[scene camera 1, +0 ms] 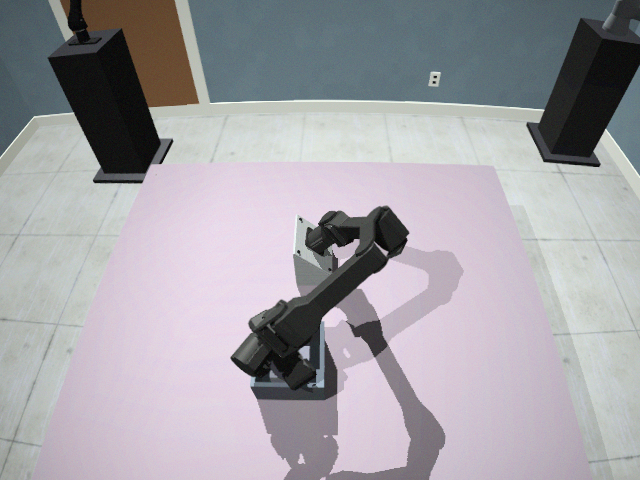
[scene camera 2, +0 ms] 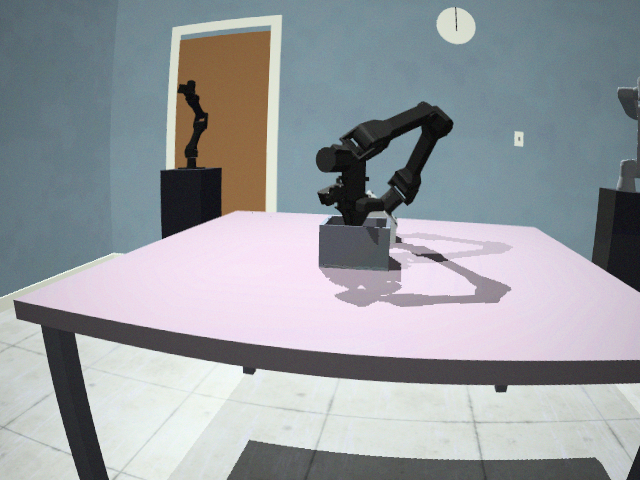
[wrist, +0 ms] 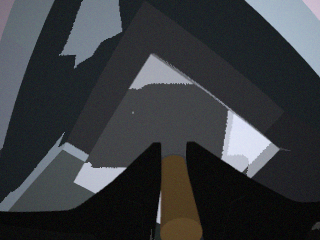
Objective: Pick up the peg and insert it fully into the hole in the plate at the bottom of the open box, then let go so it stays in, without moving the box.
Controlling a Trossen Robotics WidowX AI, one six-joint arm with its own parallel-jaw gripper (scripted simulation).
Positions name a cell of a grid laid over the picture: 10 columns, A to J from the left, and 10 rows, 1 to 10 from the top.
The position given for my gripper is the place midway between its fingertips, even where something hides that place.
my gripper: scene camera 1 E8; scene camera 2 F5; wrist F7
grey box: scene camera 1 E9; scene camera 2 F6; wrist C3
